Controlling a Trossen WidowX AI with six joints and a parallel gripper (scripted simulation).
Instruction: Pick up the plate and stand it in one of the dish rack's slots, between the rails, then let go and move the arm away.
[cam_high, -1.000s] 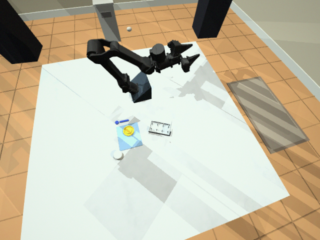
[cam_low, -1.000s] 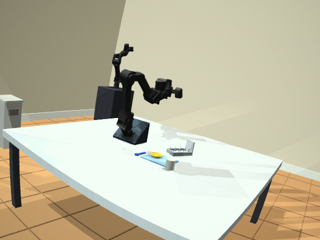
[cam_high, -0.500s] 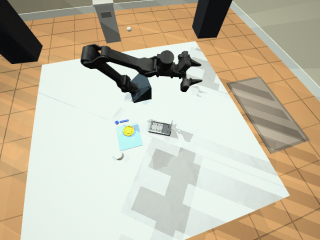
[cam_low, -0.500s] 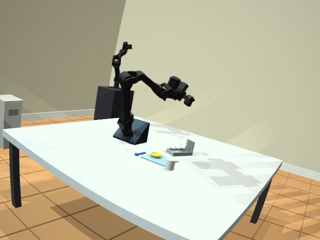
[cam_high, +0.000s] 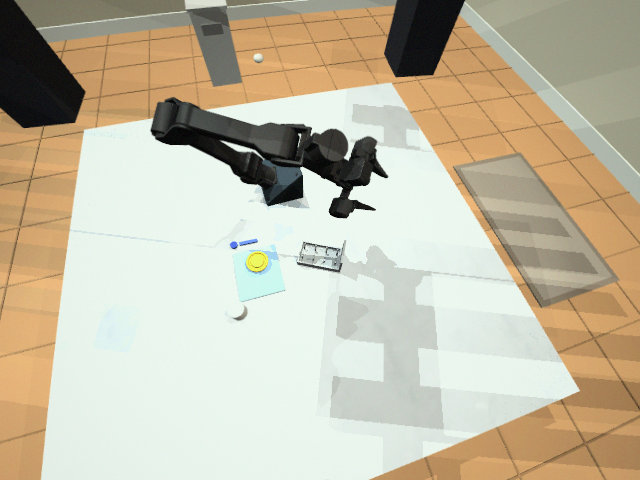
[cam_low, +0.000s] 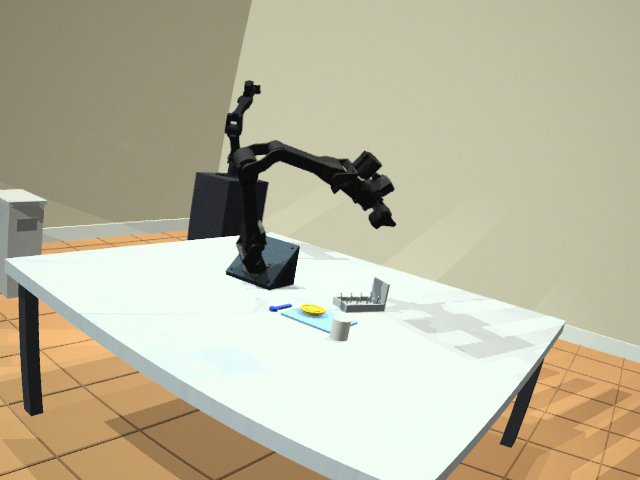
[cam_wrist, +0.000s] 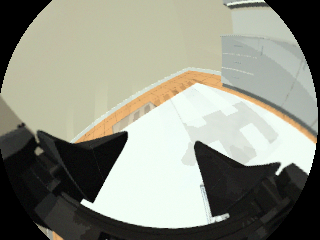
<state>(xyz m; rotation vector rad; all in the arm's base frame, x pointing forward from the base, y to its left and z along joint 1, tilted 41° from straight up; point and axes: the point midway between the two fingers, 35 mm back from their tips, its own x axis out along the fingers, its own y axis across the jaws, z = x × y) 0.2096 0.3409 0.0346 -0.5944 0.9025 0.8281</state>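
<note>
The yellow plate is 330 mm to the right of my gripper tip, 230 mm below it and 30 mm ahead of it. From my gripper tip the other things lie so: blue utensil 380 mm to the right, 240 mm below, 40 mm behind; light blue mat 330 mm to the right, 240 mm below, 60 mm ahead; dish rack 220 mm below, 140 mm to the right, 40 mm ahead.
</note>
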